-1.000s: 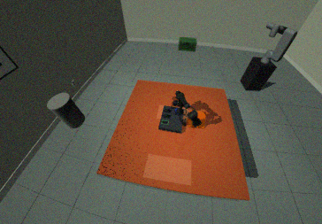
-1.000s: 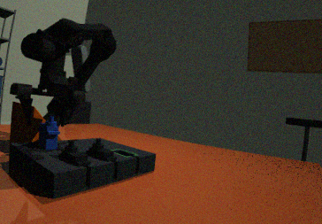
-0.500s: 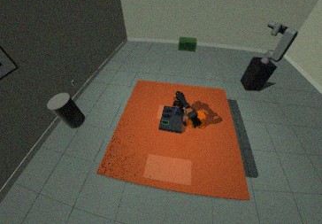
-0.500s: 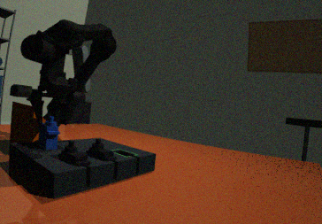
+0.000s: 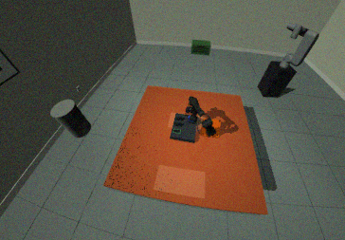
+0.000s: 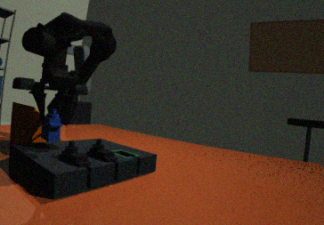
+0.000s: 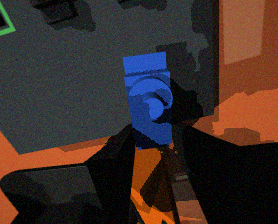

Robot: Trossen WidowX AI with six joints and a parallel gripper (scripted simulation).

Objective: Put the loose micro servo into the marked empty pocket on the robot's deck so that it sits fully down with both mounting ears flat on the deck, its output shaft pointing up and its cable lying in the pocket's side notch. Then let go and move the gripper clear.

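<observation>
Right now the dark deck is 9 cm below my gripper tip, 6 cm to the left of it and 5 cm ahead of it.
</observation>
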